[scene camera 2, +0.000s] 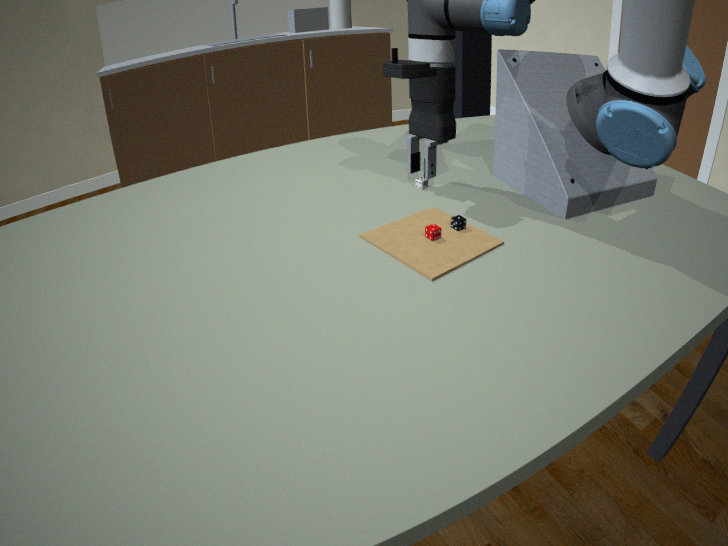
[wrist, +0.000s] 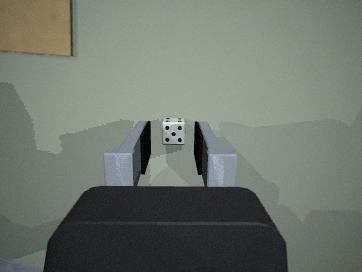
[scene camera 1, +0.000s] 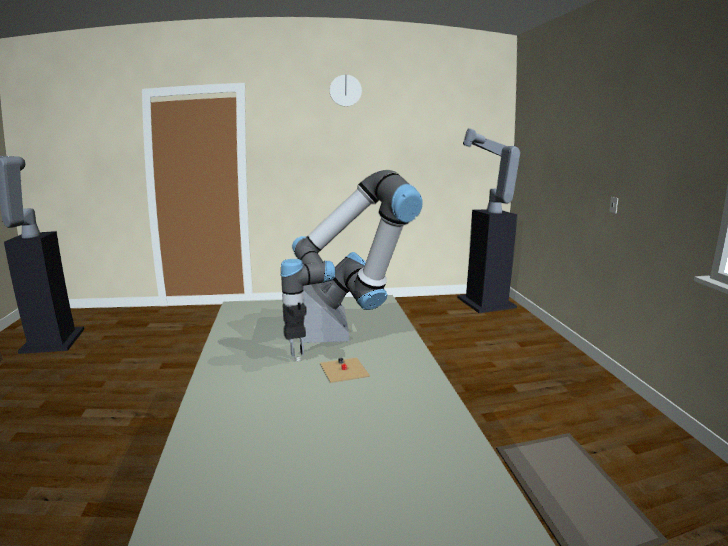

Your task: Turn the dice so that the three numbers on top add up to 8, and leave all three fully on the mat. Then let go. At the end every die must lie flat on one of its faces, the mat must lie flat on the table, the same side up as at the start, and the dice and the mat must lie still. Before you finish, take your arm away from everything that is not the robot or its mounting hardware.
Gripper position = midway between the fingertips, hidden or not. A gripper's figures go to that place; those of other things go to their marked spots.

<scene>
My gripper [scene camera 2: 422, 174]: 80 cm from the lens. A tan mat [scene camera 2: 404, 239]: 64 cm from the lens.
</scene>
